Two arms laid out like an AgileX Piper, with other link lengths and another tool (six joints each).
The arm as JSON. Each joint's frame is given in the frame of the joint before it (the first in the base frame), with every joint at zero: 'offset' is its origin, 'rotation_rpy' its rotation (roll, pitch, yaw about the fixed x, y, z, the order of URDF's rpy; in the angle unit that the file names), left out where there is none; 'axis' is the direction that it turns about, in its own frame. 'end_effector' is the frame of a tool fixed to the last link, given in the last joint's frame.
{
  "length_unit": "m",
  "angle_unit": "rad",
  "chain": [
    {
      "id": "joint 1",
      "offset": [
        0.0,
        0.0,
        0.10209
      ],
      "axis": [
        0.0,
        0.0,
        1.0
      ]
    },
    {
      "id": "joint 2",
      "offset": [
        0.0,
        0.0,
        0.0
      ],
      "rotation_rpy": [
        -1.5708,
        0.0,
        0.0
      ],
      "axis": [
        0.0,
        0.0,
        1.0
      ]
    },
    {
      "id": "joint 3",
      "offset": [
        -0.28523,
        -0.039,
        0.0
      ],
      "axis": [
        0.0,
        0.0,
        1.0
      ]
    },
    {
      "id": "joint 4",
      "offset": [
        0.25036,
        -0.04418,
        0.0
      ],
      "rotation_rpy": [
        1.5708,
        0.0,
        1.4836
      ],
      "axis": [
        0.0,
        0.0,
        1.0
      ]
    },
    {
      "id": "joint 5",
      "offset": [
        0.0,
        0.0,
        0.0
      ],
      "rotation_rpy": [
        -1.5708,
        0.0,
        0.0
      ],
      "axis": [
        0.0,
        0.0,
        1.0
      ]
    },
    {
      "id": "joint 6",
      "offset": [
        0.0,
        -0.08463,
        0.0
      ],
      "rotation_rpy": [
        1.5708,
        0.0,
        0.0
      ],
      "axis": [
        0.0,
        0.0,
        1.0
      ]
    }
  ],
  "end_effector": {
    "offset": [
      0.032,
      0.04,
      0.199
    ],
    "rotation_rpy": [
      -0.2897,
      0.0,
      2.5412
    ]
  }
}
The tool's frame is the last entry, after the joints.
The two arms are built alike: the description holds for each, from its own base.
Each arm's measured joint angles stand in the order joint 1, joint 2, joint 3, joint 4, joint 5, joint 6.
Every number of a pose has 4 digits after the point.
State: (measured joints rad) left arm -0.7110 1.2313 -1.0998 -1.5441 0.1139 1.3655; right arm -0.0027 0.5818 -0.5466 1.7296 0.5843 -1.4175
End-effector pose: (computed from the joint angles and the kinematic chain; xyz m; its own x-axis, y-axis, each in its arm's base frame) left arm 0.3639 -0.3118 0.3429 0.5414 0.4548 0.7072 -0.6704 -0.2742 0.6895; right arm 0.2469 0.1944 0.3432 -0.2868 0.2143 0.9337 0.2215 -0.9334 0.2823
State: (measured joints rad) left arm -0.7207 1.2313 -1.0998 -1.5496 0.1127 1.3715; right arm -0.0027 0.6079 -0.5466 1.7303 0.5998 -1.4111
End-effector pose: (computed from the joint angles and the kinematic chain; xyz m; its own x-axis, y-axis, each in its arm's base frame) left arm 0.3612 -0.3151 0.3431 0.5446 0.4502 0.7076 -0.6733 -0.2684 0.6890; right arm 0.2500 0.1977 0.3375 -0.2647 0.2047 0.9423 0.2440 -0.9312 0.2708
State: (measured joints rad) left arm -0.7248 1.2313 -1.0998 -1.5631 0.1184 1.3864; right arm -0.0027 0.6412 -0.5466 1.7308 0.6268 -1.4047
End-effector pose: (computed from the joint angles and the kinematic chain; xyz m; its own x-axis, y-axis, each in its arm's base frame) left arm 0.3589 -0.3178 0.3436 0.5477 0.4450 0.7085 -0.6772 -0.2615 0.6877; right arm 0.2522 0.2033 0.3304 -0.2392 0.1926 0.9517 0.2780 -0.9255 0.2571
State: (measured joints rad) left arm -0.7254 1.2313 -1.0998 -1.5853 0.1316 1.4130; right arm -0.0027 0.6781 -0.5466 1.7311 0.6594 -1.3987
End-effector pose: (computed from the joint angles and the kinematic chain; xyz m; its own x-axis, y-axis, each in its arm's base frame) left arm 0.3564 -0.3208 0.3445 0.5504 0.4370 0.7114 -0.6842 -0.2523 0.6843; right arm 0.2538 0.2098 0.3227 -0.2116 0.1794 0.9607 0.3168 -0.9173 0.2411
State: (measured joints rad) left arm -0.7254 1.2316 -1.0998 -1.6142 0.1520 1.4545; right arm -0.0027 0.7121 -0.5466 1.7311 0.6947 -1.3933
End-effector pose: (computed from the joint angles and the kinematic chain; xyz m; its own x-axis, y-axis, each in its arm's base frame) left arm 0.3531 -0.3250 0.3462 0.5506 0.4225 0.7199 -0.6975 -0.2409 0.6749; right arm 0.2537 0.2166 0.3159 -0.1871 0.1662 0.9682 0.3562 -0.9070 0.2245
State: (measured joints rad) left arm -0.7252 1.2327 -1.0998 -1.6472 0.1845 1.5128; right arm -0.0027 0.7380 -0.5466 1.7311 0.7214 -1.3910
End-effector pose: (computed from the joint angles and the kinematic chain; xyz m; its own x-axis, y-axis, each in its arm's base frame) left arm 0.3480 -0.3314 0.3487 0.5471 0.3971 0.7369 -0.7206 -0.2245 0.6560; right arm 0.2534 0.2215 0.3108 -0.1690 0.1574 0.9730 0.3850 -0.8982 0.2122
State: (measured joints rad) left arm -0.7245 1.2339 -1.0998 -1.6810 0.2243 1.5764; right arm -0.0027 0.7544 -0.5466 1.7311 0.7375 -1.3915
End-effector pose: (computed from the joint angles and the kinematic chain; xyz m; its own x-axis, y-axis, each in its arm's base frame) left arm 0.3416 -0.3388 0.3522 0.5403 0.3686 0.7565 -0.7477 -0.2022 0.6325; right arm 0.2533 0.2244 0.3075 -0.1583 0.1534 0.9754 0.4019 -0.8923 0.2056
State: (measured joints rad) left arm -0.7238 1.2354 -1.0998 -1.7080 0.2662 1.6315; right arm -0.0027 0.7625 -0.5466 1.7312 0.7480 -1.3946
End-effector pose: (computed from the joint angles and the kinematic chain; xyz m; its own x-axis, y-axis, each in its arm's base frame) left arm 0.3346 -0.3464 0.3559 0.5325 0.3414 0.7745 -0.7733 -0.1759 0.6091; right arm 0.2527 0.2262 0.3059 -0.1556 0.1527 0.9760 0.4119 -0.8879 0.2046
